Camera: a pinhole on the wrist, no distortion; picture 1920 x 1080 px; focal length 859.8 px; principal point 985.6 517.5 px. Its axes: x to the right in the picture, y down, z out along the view. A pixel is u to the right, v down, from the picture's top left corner.
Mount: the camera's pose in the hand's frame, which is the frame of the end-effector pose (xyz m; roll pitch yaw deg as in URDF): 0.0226 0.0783 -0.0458 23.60 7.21 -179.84
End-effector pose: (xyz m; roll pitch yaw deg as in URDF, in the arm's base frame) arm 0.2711 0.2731 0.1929 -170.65 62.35 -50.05
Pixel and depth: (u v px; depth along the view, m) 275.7 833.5 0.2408
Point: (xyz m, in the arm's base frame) 0.1453 0.3377 -0.0872
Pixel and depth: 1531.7 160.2 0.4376
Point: -0.2797 0.3484 0.3107
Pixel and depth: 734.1 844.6 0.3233
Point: 0.0772 0.4365 -0.0204
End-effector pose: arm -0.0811 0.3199 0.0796 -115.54 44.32 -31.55
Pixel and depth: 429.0 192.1 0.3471
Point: -0.1572 0.4558 -0.3623
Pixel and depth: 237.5 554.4 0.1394
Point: -0.0811 0.3590 -0.1224
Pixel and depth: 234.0 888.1 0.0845
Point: -0.0781 0.3361 -0.0472
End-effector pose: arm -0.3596 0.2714 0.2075 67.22 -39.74 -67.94
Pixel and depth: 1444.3 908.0 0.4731
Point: -0.8496 0.4774 0.2002
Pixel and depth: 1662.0 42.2 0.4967
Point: -0.6400 0.8993 0.3934
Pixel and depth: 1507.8 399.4 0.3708
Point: -0.6219 0.6037 0.3188
